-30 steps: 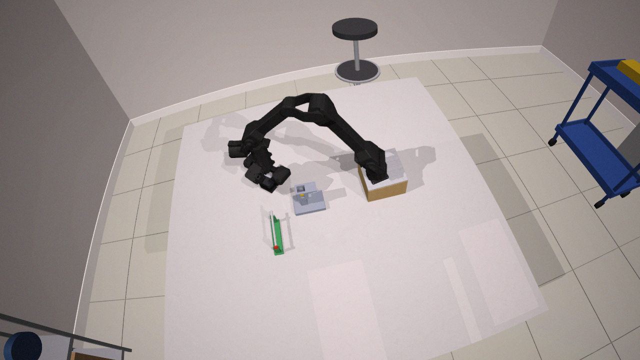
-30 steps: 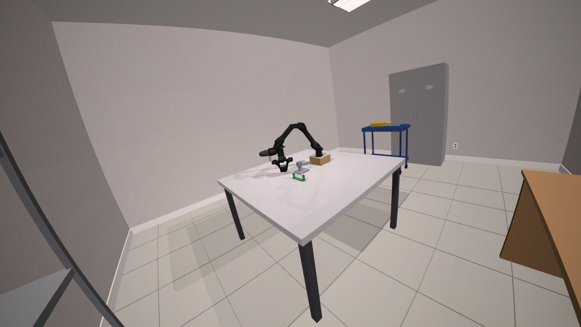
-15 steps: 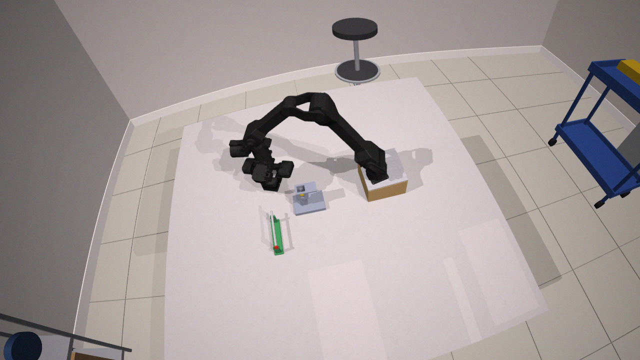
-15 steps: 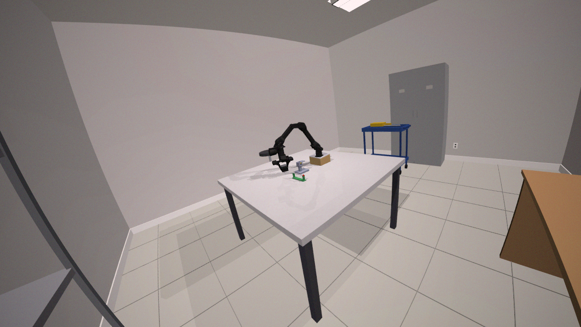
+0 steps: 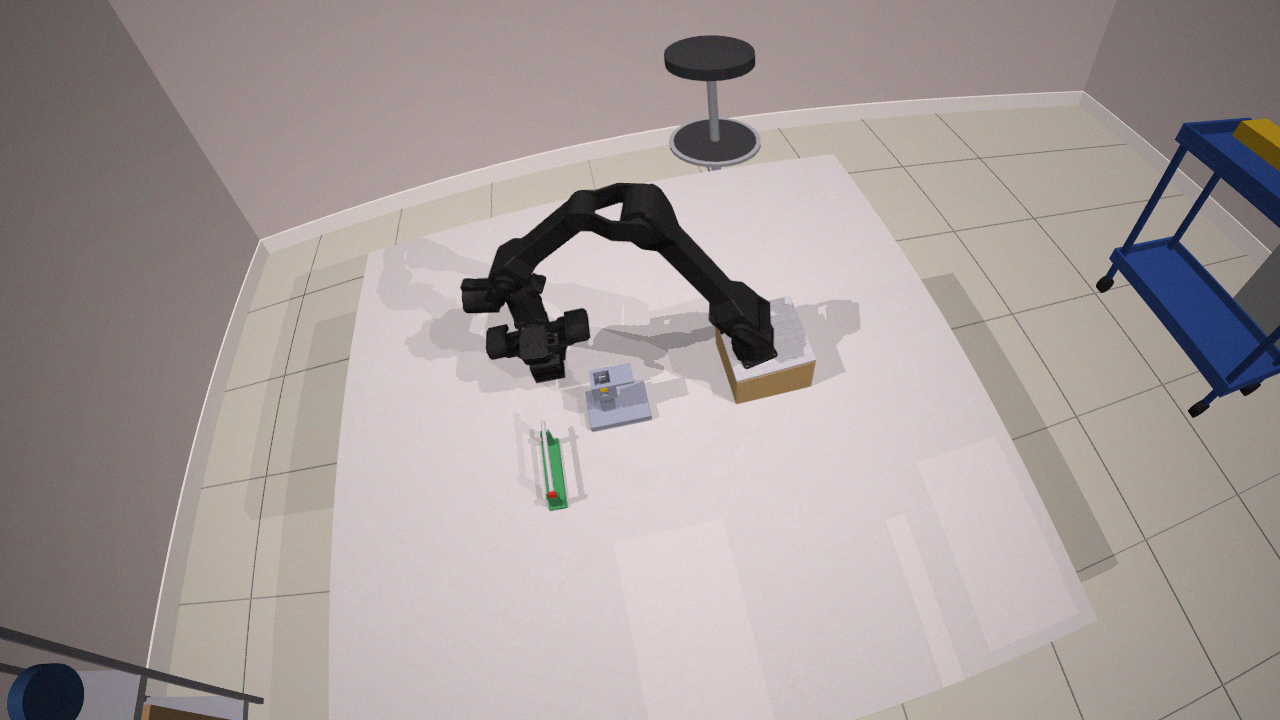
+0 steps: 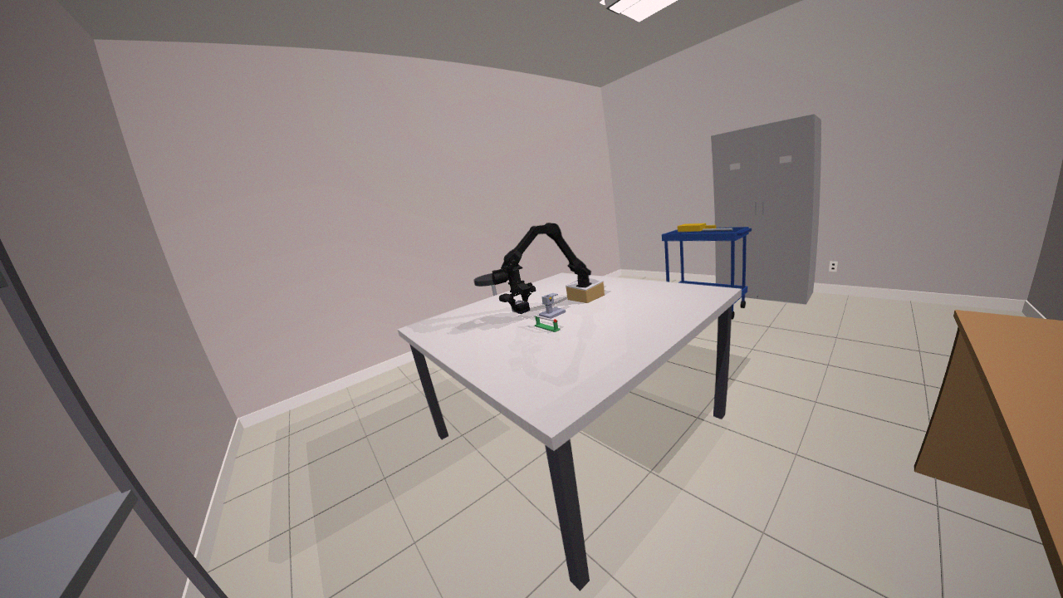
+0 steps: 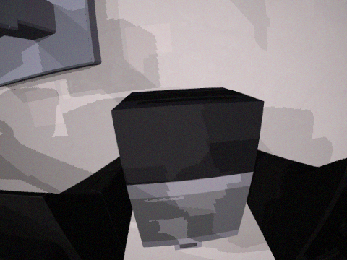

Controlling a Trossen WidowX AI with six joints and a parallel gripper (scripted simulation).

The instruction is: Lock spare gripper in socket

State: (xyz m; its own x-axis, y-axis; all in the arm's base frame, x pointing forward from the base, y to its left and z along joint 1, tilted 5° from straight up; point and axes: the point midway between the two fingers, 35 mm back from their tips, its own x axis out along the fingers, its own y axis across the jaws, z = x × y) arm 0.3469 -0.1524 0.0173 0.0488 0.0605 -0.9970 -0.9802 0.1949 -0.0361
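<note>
My gripper tip is 20 mm to the left of the spare gripper and 10 mm below it. The rest, counted from my gripper tip: green pin rest (210 mm to the left, 50 mm ahead, 20 mm below); grey mount (120 mm to the left, 90 mm behind, 10 mm above).
</note>
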